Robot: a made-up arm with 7 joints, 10 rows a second.
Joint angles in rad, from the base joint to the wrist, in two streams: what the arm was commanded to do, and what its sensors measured. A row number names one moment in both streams.
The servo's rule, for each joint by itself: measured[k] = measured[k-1] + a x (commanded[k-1-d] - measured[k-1]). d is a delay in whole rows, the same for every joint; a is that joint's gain. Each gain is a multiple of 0.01, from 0.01 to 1. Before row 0 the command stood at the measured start. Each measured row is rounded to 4 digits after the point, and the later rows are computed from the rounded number. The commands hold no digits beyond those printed.
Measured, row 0: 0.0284 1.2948 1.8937 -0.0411 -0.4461 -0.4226 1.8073
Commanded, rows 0 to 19: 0.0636 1.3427 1.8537 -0.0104 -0.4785 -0.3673 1.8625; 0.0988 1.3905 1.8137 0.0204 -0.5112 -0.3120 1.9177; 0.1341 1.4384 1.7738 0.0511 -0.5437 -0.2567 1.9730; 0.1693 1.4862 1.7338 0.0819 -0.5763 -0.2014 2.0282; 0.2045 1.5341 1.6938 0.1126 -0.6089 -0.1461 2.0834; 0.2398 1.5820 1.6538 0.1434 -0.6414 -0.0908 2.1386; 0.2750 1.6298 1.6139 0.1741 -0.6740 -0.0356 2.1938; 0.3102 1.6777 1.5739 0.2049 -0.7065 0.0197 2.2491; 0.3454 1.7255 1.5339 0.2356 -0.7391 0.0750 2.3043; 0.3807 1.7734 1.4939 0.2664 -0.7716 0.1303 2.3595; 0.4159 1.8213 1.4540 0.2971 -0.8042 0.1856 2.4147; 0.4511 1.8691 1.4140 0.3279 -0.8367 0.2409 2.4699; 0.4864 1.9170 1.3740 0.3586 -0.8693 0.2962 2.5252; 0.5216 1.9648 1.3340 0.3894 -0.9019 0.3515 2.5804; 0.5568 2.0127 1.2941 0.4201 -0.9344 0.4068 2.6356; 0.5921 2.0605 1.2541 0.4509 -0.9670 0.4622 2.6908; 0.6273 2.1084 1.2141 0.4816 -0.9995 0.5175 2.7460; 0.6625 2.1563 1.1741 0.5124 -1.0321 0.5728 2.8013; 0.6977 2.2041 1.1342 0.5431 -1.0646 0.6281 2.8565; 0.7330 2.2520 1.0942 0.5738 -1.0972 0.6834 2.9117
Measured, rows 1 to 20: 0.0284 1.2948 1.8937 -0.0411 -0.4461 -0.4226 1.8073; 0.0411 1.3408 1.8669 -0.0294 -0.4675 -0.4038 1.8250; 0.0619 1.3885 1.8313 -0.0105 -0.4963 -0.3726 1.8547; 0.0879 1.4364 1.7928 0.0129 -0.5276 -0.3332 1.8926; 0.1172 1.4842 1.7533 0.0391 -0.5597 -0.2884 1.9360; 0.1486 1.5321 1.7134 0.0670 -0.5922 -0.2400 1.9832; 0.1814 1.5800 1.6735 0.0960 -0.6247 -0.1893 2.0329; 0.2151 1.6278 1.6336 0.1257 -0.6572 -0.1370 2.0844; 0.2493 1.6757 1.5936 0.1558 -0.6897 -0.0837 2.1371; 0.2839 1.7235 1.5536 0.1861 -0.7223 -0.0297 2.1906; 0.3187 1.7714 1.5136 0.2166 -0.7548 0.0247 2.2446; 0.3537 1.8193 1.4737 0.2472 -0.7874 0.0794 2.2990; 0.3888 1.8671 1.4337 0.2779 -0.8199 0.1343 2.3537; 0.4239 1.9150 1.3937 0.3086 -0.8525 0.1893 2.4086; 0.4591 1.9628 1.3537 0.3393 -0.8851 0.2444 2.4636; 0.4943 2.0107 1.3138 0.3700 -0.9176 0.2996 2.5186; 0.5295 2.0585 1.2738 0.4007 -0.9502 0.3549 2.5737; 0.5647 2.1064 1.2338 0.4314 -0.9827 0.4102 2.6288; 0.5999 2.1543 1.1938 0.4622 -1.0153 0.4655 2.6840; 0.6351 2.2021 1.1539 0.4929 -1.0478 0.5208 2.7392
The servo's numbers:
d 1
a 0.36 0.96 0.67 0.38 0.66 0.34 0.32

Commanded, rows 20 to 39: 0.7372 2.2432 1.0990 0.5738 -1.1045 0.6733 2.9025; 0.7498 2.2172 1.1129 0.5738 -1.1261 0.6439 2.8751; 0.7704 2.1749 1.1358 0.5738 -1.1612 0.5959 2.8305; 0.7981 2.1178 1.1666 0.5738 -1.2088 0.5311 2.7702; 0.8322 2.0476 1.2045 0.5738 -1.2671 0.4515 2.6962; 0.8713 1.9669 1.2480 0.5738 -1.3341 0.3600 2.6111; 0.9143 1.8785 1.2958 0.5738 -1.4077 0.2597 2.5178; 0.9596 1.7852 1.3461 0.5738 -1.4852 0.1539 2.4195; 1.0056 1.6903 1.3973 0.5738 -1.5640 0.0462 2.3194; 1.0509 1.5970 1.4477 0.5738 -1.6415 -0.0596 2.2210; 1.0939 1.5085 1.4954 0.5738 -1.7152 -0.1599 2.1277; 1.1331 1.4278 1.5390 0.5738 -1.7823 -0.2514 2.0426; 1.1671 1.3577 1.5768 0.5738 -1.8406 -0.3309 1.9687; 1.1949 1.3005 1.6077 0.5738 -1.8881 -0.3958 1.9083; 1.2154 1.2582 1.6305 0.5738 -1.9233 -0.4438 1.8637; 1.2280 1.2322 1.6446 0.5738 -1.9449 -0.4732 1.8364; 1.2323 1.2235 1.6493 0.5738 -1.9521 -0.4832 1.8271; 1.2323 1.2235 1.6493 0.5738 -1.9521 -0.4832 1.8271; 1.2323 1.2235 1.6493 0.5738 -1.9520 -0.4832 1.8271; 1.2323 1.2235 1.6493 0.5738 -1.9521 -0.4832 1.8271
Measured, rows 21 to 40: 0.6703 2.2500 1.1139 0.5236 -1.0804 0.5761 2.7944; 0.6944 2.2435 1.1039 0.5427 -1.0963 0.6091 2.8290; 0.7143 2.2183 1.1099 0.5545 -1.1160 0.6209 2.8438; 0.7345 2.1766 1.1273 0.5618 -1.1458 0.6124 2.8395; 0.7574 2.1202 1.1536 0.5664 -1.1874 0.5848 2.8173; 0.7843 2.0505 1.1877 0.5692 -1.2400 0.5395 2.7785; 0.8156 1.9702 1.2281 0.5709 -1.3021 0.4785 2.7249; 0.8511 1.8822 1.2735 0.5720 -1.3718 0.4041 2.6586; 0.8902 1.7891 1.3221 0.5727 -1.4466 0.3190 2.5821; 0.9317 1.6943 1.3725 0.5731 -1.5241 0.2262 2.4980; 0.9746 1.6009 1.4229 0.5734 -1.6016 0.1290 2.4094; 1.0175 1.5122 1.4715 0.5736 -1.6766 0.0308 2.3193; 1.0591 1.4312 1.5167 0.5737 -1.7464 -0.0651 2.2308; 1.0980 1.3606 1.5570 0.5737 -1.8086 -0.1555 2.1469; 1.1329 1.3029 1.5910 0.5737 -1.8611 -0.2372 2.0705; 1.1626 1.2600 1.6175 0.5737 -1.9022 -0.3074 2.0043; 1.1861 1.2333 1.6357 0.5737 -1.9304 -0.3638 1.9506; 1.2027 1.2239 1.6448 0.5737 -1.9447 -0.4044 1.9111; 1.2134 1.2235 1.6478 0.5737 -1.9496 -0.4312 1.8842; 1.2202 1.2235 1.6488 0.5737 -1.9512 -0.4489 1.8659
